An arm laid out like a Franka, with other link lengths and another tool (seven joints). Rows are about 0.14 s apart.
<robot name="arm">
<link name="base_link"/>
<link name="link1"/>
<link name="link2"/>
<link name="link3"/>
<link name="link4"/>
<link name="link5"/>
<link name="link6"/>
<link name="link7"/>
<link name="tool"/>
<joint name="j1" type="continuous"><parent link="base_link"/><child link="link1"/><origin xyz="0 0 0.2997"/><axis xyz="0 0 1"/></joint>
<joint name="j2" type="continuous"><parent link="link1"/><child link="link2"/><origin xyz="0 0 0"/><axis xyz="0 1 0"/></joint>
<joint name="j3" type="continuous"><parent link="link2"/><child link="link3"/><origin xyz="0 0 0.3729"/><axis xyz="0 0 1"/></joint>
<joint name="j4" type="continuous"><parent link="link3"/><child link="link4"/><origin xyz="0.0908 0 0"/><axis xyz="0 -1 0"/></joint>
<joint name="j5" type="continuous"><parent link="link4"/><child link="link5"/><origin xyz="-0.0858 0 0.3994"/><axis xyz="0 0 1"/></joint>
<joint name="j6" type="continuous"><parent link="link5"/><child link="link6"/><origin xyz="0 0 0"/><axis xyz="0 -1 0"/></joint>
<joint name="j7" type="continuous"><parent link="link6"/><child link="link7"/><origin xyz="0.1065 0 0"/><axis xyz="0 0 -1"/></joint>
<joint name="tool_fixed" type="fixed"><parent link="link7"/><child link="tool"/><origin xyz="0.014 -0.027 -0.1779" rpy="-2.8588 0 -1.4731"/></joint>
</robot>
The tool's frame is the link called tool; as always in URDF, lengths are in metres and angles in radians. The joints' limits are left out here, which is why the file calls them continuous.
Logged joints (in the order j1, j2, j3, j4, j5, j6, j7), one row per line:
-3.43, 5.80, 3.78, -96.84, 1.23, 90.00, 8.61
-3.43, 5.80, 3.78, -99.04, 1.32, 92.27, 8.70
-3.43, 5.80, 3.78, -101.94, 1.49, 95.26, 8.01
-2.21, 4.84, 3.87, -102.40, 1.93, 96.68, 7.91
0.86, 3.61, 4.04, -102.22, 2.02, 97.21, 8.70
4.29, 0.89, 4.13, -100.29, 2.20, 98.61, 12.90
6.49, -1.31, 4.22, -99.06, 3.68, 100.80, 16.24
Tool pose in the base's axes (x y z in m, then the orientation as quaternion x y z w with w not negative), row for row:
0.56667, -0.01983, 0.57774, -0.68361, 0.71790, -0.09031, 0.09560
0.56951, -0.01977, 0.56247, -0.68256, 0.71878, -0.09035, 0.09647
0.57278, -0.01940, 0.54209, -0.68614, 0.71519, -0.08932, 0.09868
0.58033, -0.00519, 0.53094, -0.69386, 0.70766, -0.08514, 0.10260
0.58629, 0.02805, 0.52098, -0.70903, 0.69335, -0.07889, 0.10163
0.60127, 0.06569, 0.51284, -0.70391, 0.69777, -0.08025, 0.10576
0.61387, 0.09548, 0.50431, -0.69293, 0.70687, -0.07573, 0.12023
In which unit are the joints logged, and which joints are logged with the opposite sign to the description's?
The joints are logged in degrees. Opposite sign: j2.
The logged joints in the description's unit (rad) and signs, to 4 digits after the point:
-0.0599, -0.1012, 0.0660, -1.6902, 0.0215, 1.5708, 0.1503
-0.0599, -0.1012, 0.0660, -1.7286, 0.0230, 1.6104, 0.1518
-0.0599, -0.1012, 0.0660, -1.7792, 0.0260, 1.6626, 0.1398
-0.0386, -0.0845, 0.0675, -1.7872, 0.0337, 1.6874, 0.1381
0.0150, -0.0630, 0.0705, -1.7841, 0.0353, 1.6966, 0.1518
0.0749, -0.0155, 0.0721, -1.7504, 0.0384, 1.7211, 0.2251
0.1133, 0.0229, 0.0737, -1.7289, 0.0642, 1.7593, 0.2834

